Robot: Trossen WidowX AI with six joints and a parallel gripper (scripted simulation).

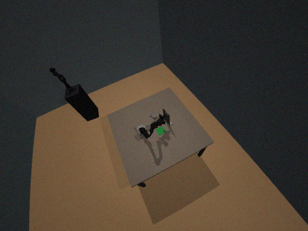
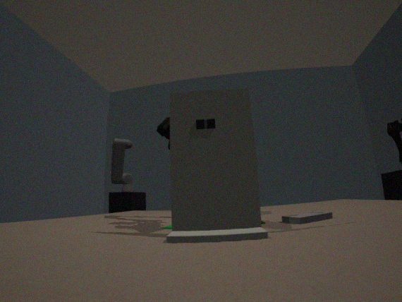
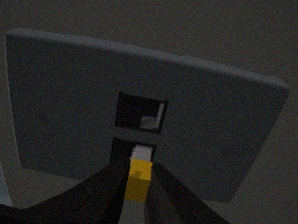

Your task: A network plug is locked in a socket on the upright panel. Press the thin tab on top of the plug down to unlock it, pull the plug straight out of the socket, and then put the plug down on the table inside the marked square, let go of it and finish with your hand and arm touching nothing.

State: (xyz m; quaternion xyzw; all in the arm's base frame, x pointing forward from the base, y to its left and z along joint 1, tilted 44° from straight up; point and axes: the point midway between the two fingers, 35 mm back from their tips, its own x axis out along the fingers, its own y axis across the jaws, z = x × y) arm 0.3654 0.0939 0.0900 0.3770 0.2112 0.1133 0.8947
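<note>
My gripper tip is 22 cm above the green marked square, 13 cm past it and 10 cm to the left of it. The rest, counted from my gripper tip: upright panel 8 cm below, 3 cm ahead; then small flat grey slab 21 cm below, 20 cm to the left, 14 cm behind; then network plug right at my gripper tip.
</note>
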